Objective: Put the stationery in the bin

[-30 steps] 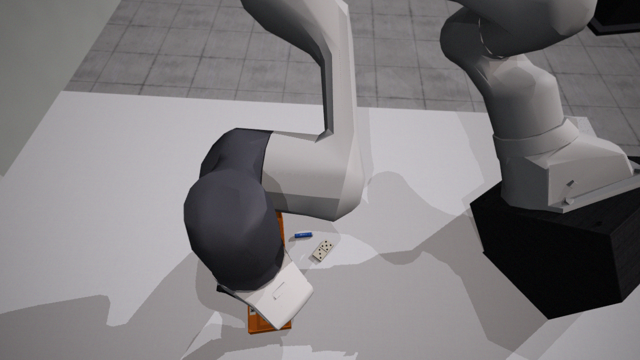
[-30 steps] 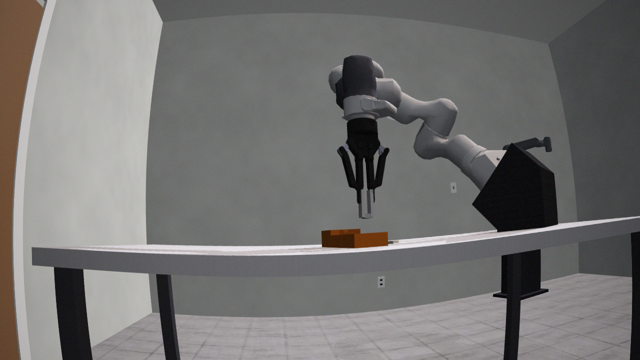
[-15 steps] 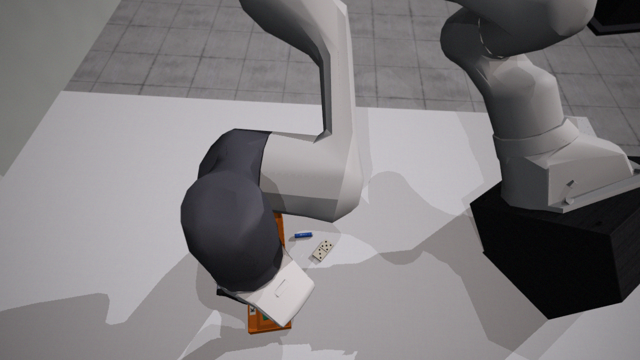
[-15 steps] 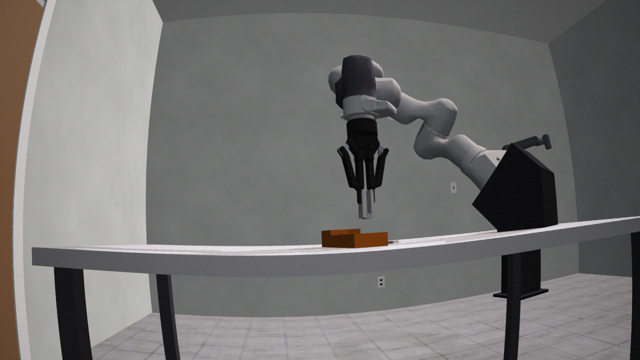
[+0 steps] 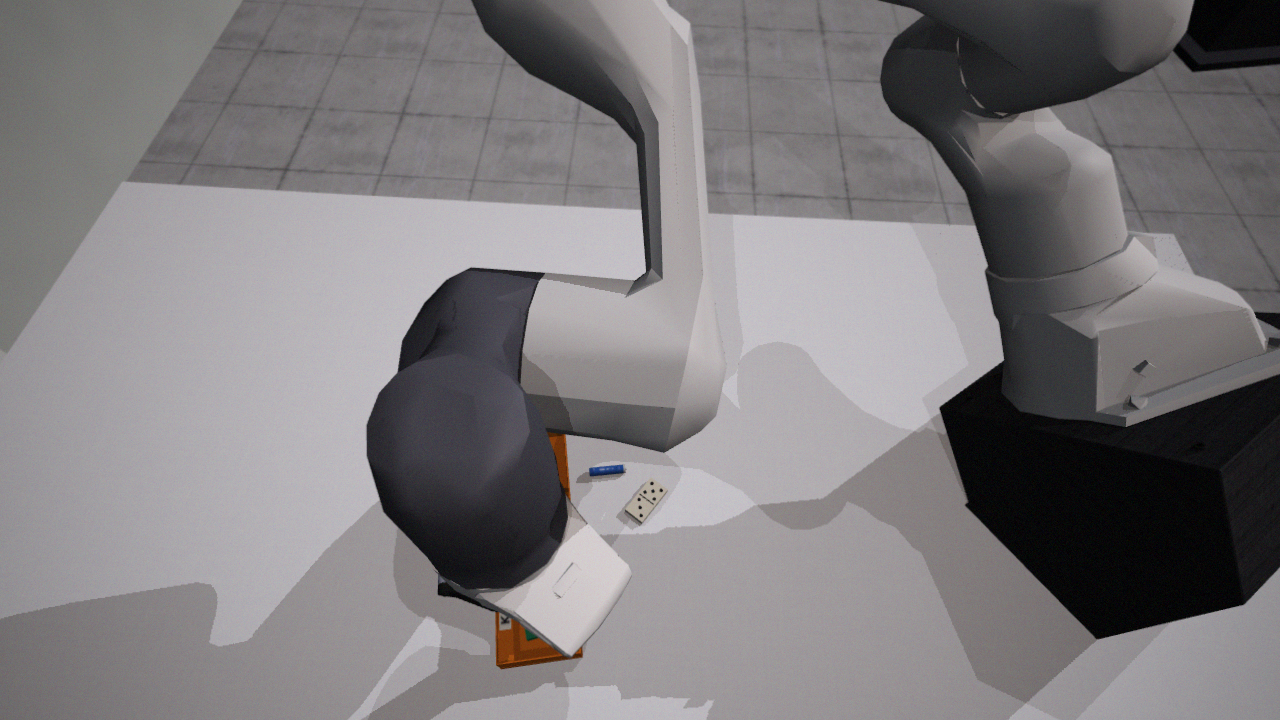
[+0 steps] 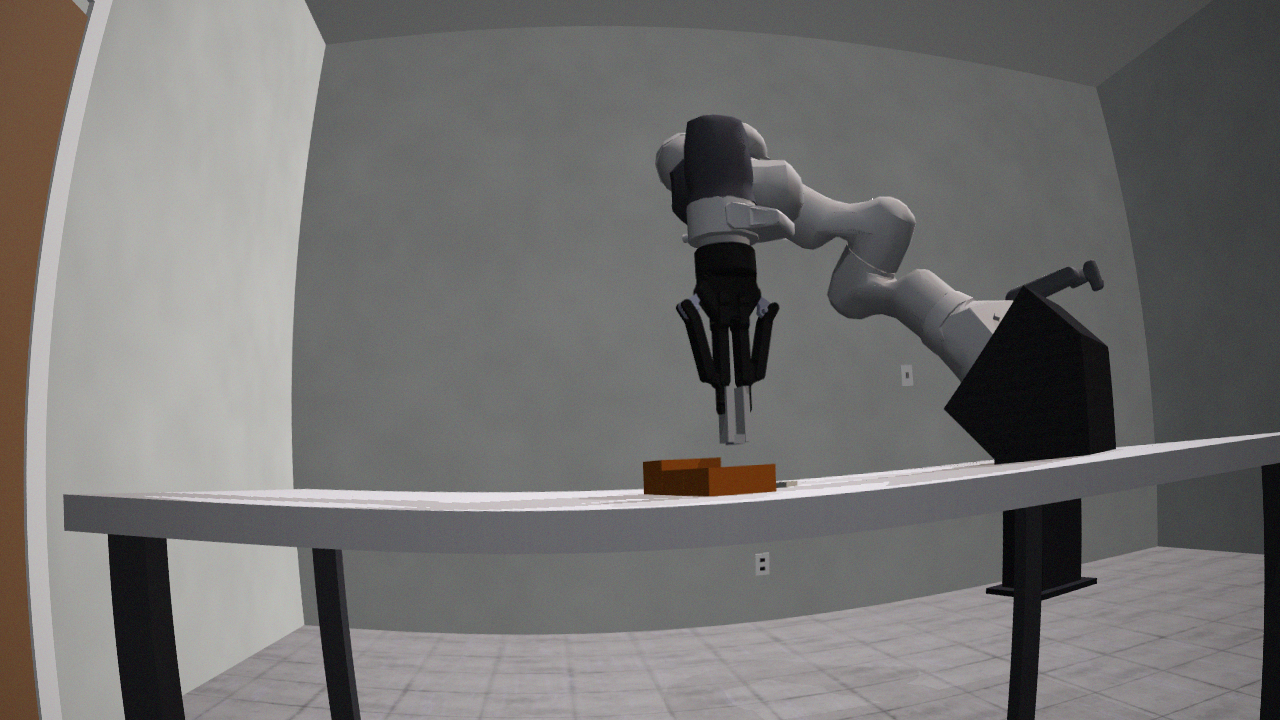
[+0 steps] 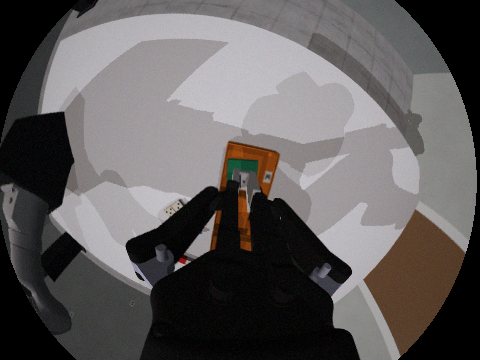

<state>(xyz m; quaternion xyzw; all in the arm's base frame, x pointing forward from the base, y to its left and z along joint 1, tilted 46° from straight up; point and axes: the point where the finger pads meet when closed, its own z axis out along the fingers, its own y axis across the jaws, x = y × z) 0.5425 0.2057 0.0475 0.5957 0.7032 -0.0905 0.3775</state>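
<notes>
Right now the green pad is 8 cm below my hand. The rest, counted from my hand: white domino 12 cm behind, 12 cm to the right, 9 cm below; then tray 1 cm ahead, 8 cm to the right, 7 cm below; then grey metal thing 3 cm below.
</notes>
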